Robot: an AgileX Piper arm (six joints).
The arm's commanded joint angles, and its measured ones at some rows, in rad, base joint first. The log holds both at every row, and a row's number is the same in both.
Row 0, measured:
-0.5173 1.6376 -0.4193 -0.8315 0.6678 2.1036
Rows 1 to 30, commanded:
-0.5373 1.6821 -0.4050 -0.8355 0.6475 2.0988
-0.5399 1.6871 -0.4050 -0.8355 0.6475 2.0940
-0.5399 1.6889 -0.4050 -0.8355 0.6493 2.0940
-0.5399 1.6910 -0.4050 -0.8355 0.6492 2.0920
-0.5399 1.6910 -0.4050 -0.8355 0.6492 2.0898
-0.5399 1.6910 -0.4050 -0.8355 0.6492 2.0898
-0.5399 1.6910 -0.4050 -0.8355 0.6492 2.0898
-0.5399 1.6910 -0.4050 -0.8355 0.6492 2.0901
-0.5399 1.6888 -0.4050 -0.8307 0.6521 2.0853
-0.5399 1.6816 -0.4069 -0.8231 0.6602 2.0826
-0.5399 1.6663 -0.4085 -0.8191 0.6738 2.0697
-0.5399 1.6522 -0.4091 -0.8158 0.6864 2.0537
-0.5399 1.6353 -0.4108 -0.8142 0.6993 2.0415
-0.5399 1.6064 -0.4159 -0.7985 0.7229 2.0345
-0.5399 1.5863 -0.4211 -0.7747 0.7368 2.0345
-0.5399 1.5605 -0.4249 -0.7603 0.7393 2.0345
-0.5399 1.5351 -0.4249 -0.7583 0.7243 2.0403
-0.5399 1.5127 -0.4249 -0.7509 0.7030 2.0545
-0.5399 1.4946 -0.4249 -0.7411 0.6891 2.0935
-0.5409 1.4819 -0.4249 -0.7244 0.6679 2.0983
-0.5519 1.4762 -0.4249 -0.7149 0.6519 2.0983
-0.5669 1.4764 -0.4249 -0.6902 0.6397 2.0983
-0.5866 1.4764 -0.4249 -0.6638 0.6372 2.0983
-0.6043 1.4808 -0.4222 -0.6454 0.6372 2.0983
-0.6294 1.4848 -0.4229 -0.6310 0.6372 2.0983
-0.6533 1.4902 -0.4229 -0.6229 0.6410 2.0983
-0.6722 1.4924 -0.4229 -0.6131 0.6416 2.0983
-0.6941 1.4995 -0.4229 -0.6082 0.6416 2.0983
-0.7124 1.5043 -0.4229 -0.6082 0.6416 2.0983
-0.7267 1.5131 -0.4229 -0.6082 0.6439 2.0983
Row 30, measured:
-0.6653 1.4922 -0.4209 -0.6259 0.6418 2.0956
